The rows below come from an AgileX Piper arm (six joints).
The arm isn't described. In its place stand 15 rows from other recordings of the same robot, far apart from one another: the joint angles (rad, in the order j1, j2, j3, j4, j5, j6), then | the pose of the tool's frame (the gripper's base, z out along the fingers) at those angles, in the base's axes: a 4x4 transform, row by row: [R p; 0 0 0 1], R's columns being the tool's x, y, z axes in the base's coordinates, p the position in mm.
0.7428, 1.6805, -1.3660, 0.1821, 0.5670, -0.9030 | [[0.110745 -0.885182 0.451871 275.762], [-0.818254 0.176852 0.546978 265.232], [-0.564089 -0.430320 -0.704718 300.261], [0 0 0 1]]
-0.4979, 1.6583, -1.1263, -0.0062, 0.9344, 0.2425 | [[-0.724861 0.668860 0.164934 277.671], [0.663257 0.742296 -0.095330 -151.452], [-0.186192 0.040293 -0.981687 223.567], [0 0 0 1]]
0.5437, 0.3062, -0.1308, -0.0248, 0.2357, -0.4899 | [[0.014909 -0.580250 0.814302 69.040], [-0.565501 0.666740 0.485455 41.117], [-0.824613 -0.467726 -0.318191 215.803], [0 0 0 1]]
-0.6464, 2.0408, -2.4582, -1.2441, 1.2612, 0.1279 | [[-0.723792 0.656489 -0.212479 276.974], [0.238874 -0.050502 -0.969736 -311.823], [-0.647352 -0.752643 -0.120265 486.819], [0 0 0 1]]
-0.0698, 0.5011, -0.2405, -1.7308, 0.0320, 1.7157 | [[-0.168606 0.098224 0.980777 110.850], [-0.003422 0.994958 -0.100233 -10.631], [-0.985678 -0.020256 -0.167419 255.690], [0 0 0 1]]
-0.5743, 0.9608, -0.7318, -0.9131, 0.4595, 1.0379 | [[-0.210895 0.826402 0.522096 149.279], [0.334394 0.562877 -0.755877 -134.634], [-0.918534 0.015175 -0.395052 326.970], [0 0 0 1]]
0.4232, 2.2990, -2.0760, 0.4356, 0.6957, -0.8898 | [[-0.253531 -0.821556 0.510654 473.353], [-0.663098 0.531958 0.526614 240.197], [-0.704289 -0.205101 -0.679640 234.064], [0 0 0 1]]
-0.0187, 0.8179, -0.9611, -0.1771, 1.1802, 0.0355 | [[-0.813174 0.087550 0.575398 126.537], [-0.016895 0.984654 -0.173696 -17.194], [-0.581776 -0.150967 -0.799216 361.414], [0 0 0 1]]
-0.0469, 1.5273, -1.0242, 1.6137, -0.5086, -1.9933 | [[-0.571332 0.292426 0.766855 334.050], [-0.292232 0.800647 -0.523034 -59.999], [-0.766929 -0.522926 -0.371979 291.768], [0 0 0 1]]
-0.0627, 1.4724, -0.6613, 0.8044, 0.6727, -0.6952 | [[-0.938896 -0.106447 0.327328 242.485], [0.047382 0.901954 0.429224 25.706], [-0.340925 0.418506 -0.841798 181.623], [0 0 0 1]]
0.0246, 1.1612, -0.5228, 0.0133, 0.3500, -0.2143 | [[-0.762411 -0.183978 0.620388 204.496], [-0.219257 0.975466 0.019826 5.447], [-0.608815 -0.120909 -0.784044 213.481], [0 0 0 1]]
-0.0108, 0.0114, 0.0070, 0.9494, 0.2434, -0.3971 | [[-0.158848 -0.120411 0.979933 55.878], [0.504291 0.843401 0.185380 17.229], [-0.848798 0.523618 -0.073251 197.338], [0 0 0 1]]
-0.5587, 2.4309, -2.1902, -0.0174, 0.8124, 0.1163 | [[-0.637821 0.605853 0.475528 459.097], [0.521536 0.794073 -0.312167 -288.355], [-0.566731 0.048898 -0.822450 186.504], [0 0 0 1]]
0.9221, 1.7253, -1.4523, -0.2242, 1.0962, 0.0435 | [[-0.531285 -0.779374 0.332132 230.868], [-0.798597 0.591588 0.110755 274.728], [-0.282805 -0.206397 -0.936708 286.140], [0 0 0 1]]
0.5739, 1.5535, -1.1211, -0.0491, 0.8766, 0.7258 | [[-0.946526 0.096311 0.307916 260.746], [0.149523 0.976669 0.154145 164.481], [-0.285886 0.191943 -0.938844 256.431], [0 0 0 1]]
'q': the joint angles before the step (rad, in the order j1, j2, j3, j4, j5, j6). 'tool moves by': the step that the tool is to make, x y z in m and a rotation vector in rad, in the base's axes. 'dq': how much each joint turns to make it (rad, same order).
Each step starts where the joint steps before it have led.
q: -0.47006 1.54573 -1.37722 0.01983 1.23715 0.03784
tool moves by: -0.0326 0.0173 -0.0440 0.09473 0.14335 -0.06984
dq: -0.00012 -0.06451 0.23566 0.00805 -0.00192 0.06924
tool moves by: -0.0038 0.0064 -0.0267 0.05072 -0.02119 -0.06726
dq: -0.00186 -0.00073 0.11043 0.05578 -0.10787 0.04302
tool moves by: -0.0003 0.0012 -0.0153 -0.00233 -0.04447 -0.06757
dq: -0.00023 0.00017 0.06579 0.01814 -0.11127 0.05131
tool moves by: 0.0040 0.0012 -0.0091 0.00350 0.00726 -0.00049
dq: 0.01146 0.02453 0.01197 -0.00002 -0.02940 0.00937
